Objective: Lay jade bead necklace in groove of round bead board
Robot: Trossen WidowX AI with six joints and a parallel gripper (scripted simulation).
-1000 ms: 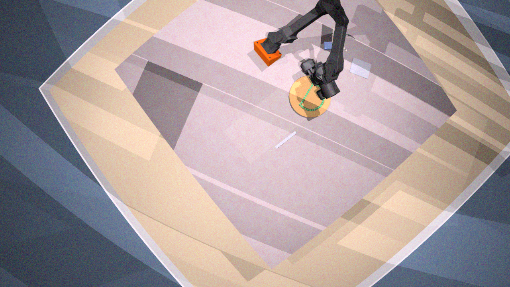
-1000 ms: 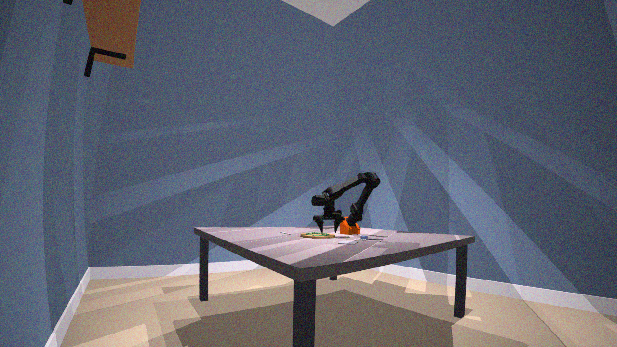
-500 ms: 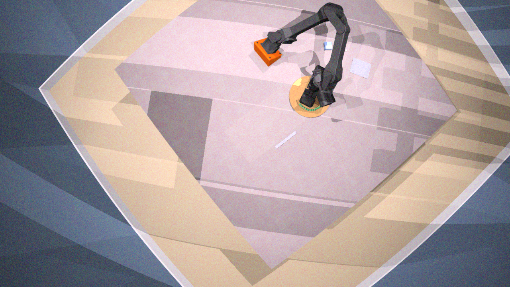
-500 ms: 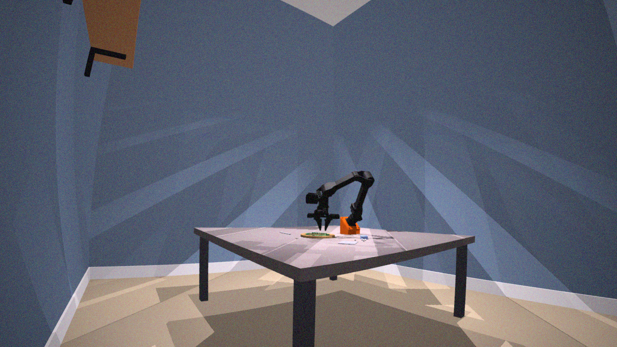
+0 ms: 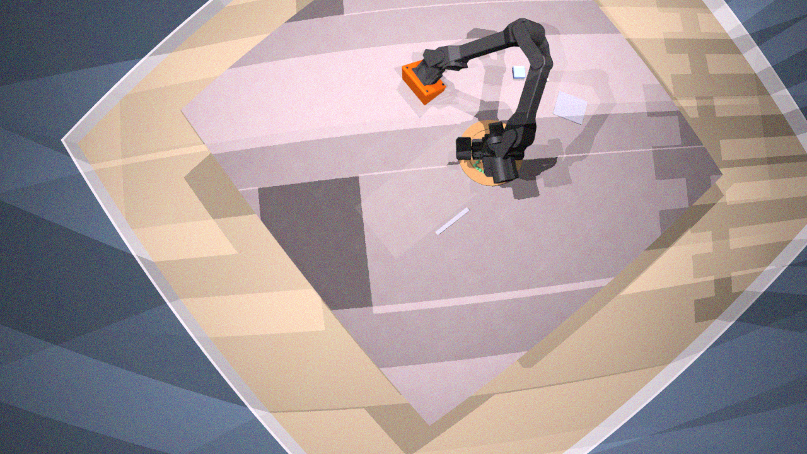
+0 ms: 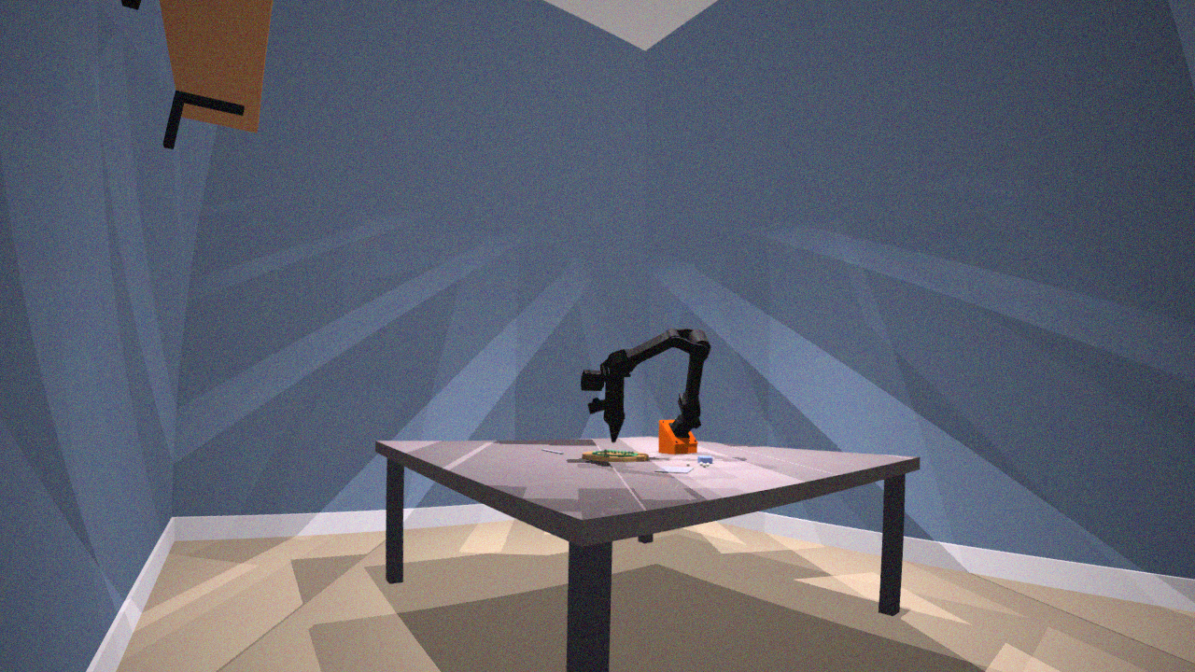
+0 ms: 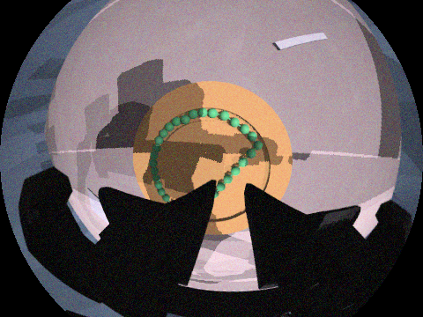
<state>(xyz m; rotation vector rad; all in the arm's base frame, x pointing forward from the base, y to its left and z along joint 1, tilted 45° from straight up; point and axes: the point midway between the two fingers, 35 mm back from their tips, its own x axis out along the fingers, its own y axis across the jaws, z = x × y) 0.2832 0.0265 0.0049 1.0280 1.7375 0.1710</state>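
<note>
The round tan bead board is 4 cm below my gripper tip, 2 cm to the left of it and 1 cm ahead of it. From my gripper tip the other things lie so: white strip (19 cm to the right, 11 cm ahead, 4 cm below); pale square sheet (33 cm to the left, 4 cm below, 3 cm ahead); blue cube (25 cm to the left, 15 cm behind, 4 cm below).
</note>
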